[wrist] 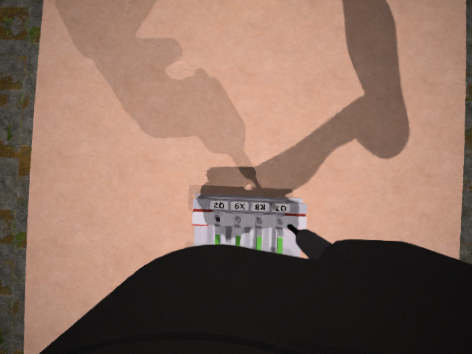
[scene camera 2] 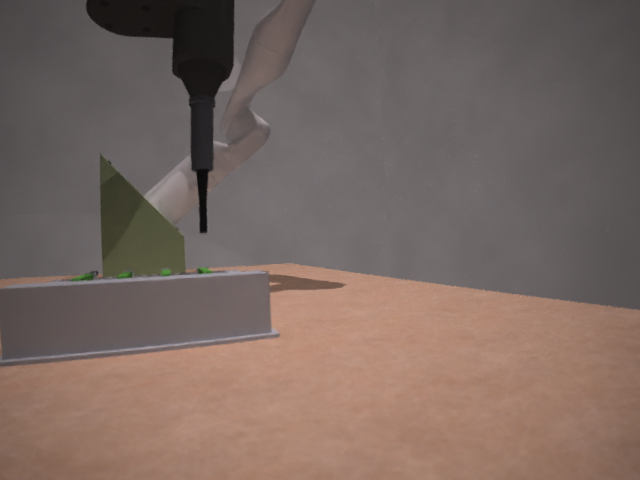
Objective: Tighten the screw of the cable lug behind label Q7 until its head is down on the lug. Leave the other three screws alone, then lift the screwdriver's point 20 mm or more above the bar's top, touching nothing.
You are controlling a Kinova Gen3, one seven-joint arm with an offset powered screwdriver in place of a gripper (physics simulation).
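Where they show: hand at its tool point: (wrist: pixel 289 226) (scene camera 2: pixel 203 234); arm's base at its link origin: (scene camera 2: pixel 157 213).
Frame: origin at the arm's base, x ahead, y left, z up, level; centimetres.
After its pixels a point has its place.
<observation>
My screwdriver (scene camera 2: pixel 203 230) {x 49.4, y 0.5, z -5.8 cm} (wrist: pixel 291 228) {x 48.9, y 0.2, z -4.0 cm} has no fingers. It points straight down in the scene view, its point in the air with a clear gap above the top of the grey bar (scene camera 2: pixel 136 315) {x 59.0, y -6.2, z -11.7 cm} (wrist: pixel 199 218) {x 48.2, y -12.5, z -10.0 cm}. In the wrist view label Q7 (wrist: pixel 281 208) {x 47.2, y 0.3, z -10.0 cm} is at the right end of the label row, and its screw (wrist: pixel 280 221) {x 49.1, y -0.1, z -9.3 cm} shows uncovered beside the driver's point. The screws at K8 (wrist: pixel 258 220) {x 48.8, y -3.4, z -9.3 cm}, X9 (wrist: pixel 238 220) {x 48.7, y -6.5, z -9.4 cm} and Q2 (wrist: pixel 217 219) {x 48.3, y -9.7, z -9.4 cm} lie left of it; Q2's looks darker. How far down the Q7 head sits is too small to tell.
An upright olive-green panel (scene camera 2: pixel 144 232) {x 7.4, y -3.1, z -4.4 cm} with a sloping edge stands behind the bar, left of the driver. Green pieces (scene camera 2: pixel 204 270) {x 55.1, y -0.7, z -9.2 cm} (wrist: pixel 279 245) {x 52.7, y -0.4, z -9.2 cm} show at the bar's top. Arm shadows fall on the tabletop (scene camera 2: pixel 413 372) {x 71.5, y 6.4, z -14.2 cm} (wrist: pixel 310 65) {x 22.8, y 7.7, z -14.2 cm}. The dark tool body (wrist: pixel 250 300) hides the bar's near part in the wrist view.
</observation>
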